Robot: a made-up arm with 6 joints.
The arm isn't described. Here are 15 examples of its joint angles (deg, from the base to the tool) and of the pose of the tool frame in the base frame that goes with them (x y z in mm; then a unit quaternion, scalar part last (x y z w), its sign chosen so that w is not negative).
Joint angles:
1: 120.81 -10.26 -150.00 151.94 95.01 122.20
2: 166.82 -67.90 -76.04 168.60 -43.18 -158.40
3: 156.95 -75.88 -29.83 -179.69 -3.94 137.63
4: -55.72 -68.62 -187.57 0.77 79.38 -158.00
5: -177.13 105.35 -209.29 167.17 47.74 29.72
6: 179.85 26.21 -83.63 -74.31 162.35 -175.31
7: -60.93 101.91 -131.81 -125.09 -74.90 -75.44
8: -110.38 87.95 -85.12 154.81 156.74 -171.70
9: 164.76 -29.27 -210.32 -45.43 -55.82 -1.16
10: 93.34 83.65 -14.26 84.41 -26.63 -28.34
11: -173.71 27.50 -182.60 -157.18 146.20 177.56
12: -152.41 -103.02 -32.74 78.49 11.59 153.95
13: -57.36 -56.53 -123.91 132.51 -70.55 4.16
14: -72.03 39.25 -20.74 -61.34 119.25 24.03
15: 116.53 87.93 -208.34 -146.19 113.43 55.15
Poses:
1: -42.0 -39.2 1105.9 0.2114 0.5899 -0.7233 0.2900
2: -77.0 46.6 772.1 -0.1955 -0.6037 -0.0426 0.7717
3: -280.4 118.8 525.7 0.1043 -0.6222 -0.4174 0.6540
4: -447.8 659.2 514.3 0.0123 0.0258 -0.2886 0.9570
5: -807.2 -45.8 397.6 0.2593 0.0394 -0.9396 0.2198
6: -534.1 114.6 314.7 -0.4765 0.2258 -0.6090 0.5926
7: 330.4 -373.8 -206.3 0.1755 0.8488 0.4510 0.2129
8: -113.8 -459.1 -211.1 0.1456 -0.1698 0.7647 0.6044
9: 543.0 -252.8 558.6 0.0830 0.7754 -0.4523 0.4328
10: 138.6 -176.1 -75.9 0.7286 0.3834 0.0405 0.5662
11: -143.8 36.9 944.0 -0.2617 0.8369 0.0315 0.4797
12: -81.3 27.7 745.0 0.4038 0.0049 -0.6761 0.6163
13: -199.8 127.6 860.2 0.4698 0.3322 -0.6286 0.5232
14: -89.7 -123.4 -60.8 0.4492 -0.0128 -0.8928 0.0326
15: -197.8 567.8 650.8 0.4707 -0.2244 0.8521 0.0442
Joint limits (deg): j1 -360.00..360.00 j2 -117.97..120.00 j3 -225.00..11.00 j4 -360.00..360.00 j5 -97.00..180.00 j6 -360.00..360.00
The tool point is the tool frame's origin. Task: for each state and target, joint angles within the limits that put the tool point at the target. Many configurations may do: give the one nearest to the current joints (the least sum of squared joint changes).
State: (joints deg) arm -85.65 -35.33 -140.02 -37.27 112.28 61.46
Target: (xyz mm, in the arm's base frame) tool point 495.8 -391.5 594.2
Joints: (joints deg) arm -33.20 12.82 -114.80 -25.55 104.07 61.46
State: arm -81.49 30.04 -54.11 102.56 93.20 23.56
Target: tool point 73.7 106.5 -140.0
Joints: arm -71.50 60.09 -13.02 96.34 85.23 23.56
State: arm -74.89 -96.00 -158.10 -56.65 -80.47 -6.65
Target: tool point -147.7 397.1 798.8
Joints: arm -55.97 -55.71 -132.35 -59.60 -87.50 -6.65
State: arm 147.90 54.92 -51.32 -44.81 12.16 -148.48
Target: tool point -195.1 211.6 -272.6
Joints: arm 126.60 56.66 -46.79 -42.59 19.63 -148.48
